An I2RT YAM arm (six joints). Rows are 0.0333 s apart.
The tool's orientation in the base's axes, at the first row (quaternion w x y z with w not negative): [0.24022 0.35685 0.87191 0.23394]
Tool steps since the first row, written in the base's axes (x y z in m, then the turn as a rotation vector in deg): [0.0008 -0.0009 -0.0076 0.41 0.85 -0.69]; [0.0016 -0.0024 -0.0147 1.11 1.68 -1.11]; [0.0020 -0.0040 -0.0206 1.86 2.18 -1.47]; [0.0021 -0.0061 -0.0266 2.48 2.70 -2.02]
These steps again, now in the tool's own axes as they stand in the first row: [0.0007 -0.0046 0.0061 0.54 0.35 0.98]; [0.0009 -0.0092 0.0118 0.81 0.99 1.91]; [0.0010 -0.0135 0.0162 0.80 1.48 2.74]; [0.0009 -0.0182 0.0204 0.93 1.81 3.66]
